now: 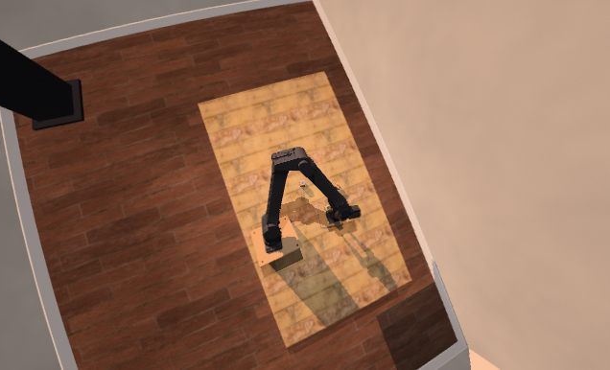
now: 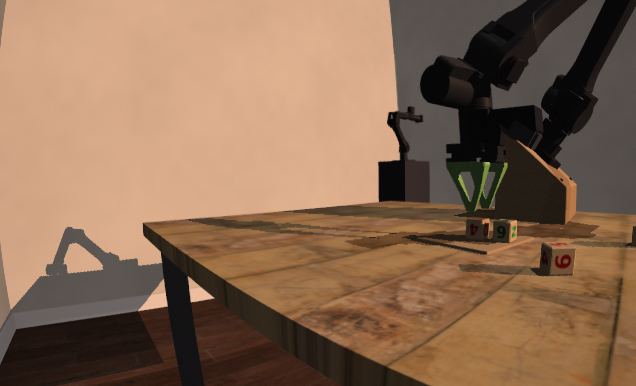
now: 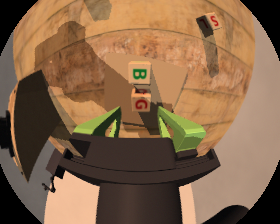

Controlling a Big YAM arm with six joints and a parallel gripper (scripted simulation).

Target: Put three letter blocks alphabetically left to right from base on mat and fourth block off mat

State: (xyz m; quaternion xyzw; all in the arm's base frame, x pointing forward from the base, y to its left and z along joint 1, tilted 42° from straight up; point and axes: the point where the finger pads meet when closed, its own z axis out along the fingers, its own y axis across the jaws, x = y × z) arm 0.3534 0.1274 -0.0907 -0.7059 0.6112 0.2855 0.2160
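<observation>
Now: hand 50 mm above the thin brown mat. Also, from my hand: block 50 mm to the left, 40 mm below.
</observation>
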